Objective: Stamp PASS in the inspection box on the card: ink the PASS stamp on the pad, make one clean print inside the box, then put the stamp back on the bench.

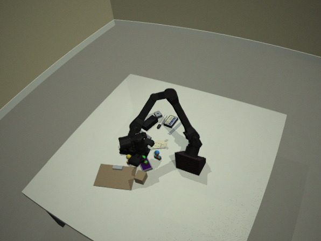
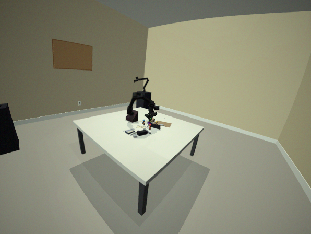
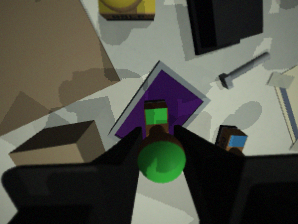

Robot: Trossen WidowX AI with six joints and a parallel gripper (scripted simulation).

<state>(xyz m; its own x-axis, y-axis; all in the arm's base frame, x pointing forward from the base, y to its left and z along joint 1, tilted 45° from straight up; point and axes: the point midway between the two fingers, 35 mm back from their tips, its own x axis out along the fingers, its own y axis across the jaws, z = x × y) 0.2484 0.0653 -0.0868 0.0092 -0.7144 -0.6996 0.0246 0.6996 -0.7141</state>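
My gripper tip is 40 mm above the purple pad. From my gripper tip the other things lie so: blue-knobbed stamp 80 mm to the right, 40 mm behind, 20 mm below; green-knobbed stamp right at my gripper tip; bolt 80 mm to the right, 40 mm below, 30 mm ahead.
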